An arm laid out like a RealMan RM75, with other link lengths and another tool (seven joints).
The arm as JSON. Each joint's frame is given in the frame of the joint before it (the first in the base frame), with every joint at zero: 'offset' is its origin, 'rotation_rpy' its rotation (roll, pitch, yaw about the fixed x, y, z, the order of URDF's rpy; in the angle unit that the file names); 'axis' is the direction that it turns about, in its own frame. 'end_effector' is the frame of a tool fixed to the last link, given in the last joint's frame.
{
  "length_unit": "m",
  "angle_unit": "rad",
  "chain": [
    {
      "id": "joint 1",
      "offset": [
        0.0,
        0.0,
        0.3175
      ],
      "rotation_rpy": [
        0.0,
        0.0,
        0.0
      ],
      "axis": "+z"
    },
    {
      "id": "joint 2",
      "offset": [
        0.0,
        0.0,
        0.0
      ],
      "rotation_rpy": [
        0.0,
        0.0,
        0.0
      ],
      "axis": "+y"
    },
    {
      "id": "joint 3",
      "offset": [
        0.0,
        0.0,
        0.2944
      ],
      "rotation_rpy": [
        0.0,
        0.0,
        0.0
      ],
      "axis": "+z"
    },
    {
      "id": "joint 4",
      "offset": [
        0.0,
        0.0,
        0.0
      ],
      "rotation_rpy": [
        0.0,
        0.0,
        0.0
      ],
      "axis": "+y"
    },
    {
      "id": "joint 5",
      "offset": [
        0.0,
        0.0,
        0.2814
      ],
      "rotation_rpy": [
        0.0,
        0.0,
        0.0
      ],
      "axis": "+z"
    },
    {
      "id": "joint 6",
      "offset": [
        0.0,
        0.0,
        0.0
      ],
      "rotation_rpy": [
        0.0,
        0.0,
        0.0
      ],
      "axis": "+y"
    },
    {
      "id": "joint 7",
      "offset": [
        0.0,
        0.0,
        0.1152
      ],
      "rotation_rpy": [
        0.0,
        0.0,
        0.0
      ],
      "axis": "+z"
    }
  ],
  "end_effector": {
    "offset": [
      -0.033,
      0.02,
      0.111
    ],
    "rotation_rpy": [
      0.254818,
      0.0,
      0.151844
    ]
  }
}
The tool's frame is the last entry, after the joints.
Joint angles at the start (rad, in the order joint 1, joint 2, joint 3, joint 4, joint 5, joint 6, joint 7):
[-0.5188, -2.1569, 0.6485, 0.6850, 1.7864, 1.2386, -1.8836]
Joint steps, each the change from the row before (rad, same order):
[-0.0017, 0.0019, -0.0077, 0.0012, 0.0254, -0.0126, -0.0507]
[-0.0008, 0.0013, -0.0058, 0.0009, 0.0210, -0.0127, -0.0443]
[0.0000, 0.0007, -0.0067, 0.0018, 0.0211, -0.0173, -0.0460]
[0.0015, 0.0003, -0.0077, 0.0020, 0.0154, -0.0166, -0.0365]
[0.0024, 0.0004, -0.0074, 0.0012, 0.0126, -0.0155, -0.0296]
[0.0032, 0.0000, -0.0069, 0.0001, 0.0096, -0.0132, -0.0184]
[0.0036, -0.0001, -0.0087, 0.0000, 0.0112, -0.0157, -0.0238]
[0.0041, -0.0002, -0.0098, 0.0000, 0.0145, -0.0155, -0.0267]
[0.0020, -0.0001, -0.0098, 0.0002, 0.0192, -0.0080, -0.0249]
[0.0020, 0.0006, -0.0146, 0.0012, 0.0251, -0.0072, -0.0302]
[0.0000, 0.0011, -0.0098, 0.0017, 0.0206, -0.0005, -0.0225]
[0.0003, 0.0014, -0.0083, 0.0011, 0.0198, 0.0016, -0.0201]
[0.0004, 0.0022, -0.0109, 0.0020, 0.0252, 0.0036, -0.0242]
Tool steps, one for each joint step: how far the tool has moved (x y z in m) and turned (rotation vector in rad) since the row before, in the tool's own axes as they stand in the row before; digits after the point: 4 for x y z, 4 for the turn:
[-0.0010, -0.0043, -0.0002, 0.0207, -0.0246, -0.0366]
[-0.0008, -0.0040, 0.0000, 0.0199, -0.0202, -0.0331]
[-0.0004, -0.0052, 0.0002, 0.0255, -0.0176, -0.0359]
[0.0004, -0.0056, -0.0001, 0.0248, -0.0096, -0.0319]
[0.0003, -0.0057, -0.0003, 0.0234, -0.0063, -0.0278]
[-0.0003, -0.0054, -0.0004, 0.0202, -0.0029, -0.0199]
[0.0000, -0.0064, -0.0004, 0.0238, -0.0031, -0.0260]
[-0.0005, -0.0070, -0.0005, 0.0254, -0.0051, -0.0280]
[-0.0013, -0.0052, -0.0006, 0.0189, -0.0099, -0.0211]
[-0.0008, -0.0067, -0.0012, 0.0225, -0.0110, -0.0250]
[-0.0005, -0.0037, -0.0010, 0.0126, -0.0108, -0.0144]
[-0.0010, -0.0034, -0.0011, 0.0106, -0.0118, -0.0117]
[-0.0011, -0.0043, -0.0016, 0.0129, -0.0145, -0.0133]

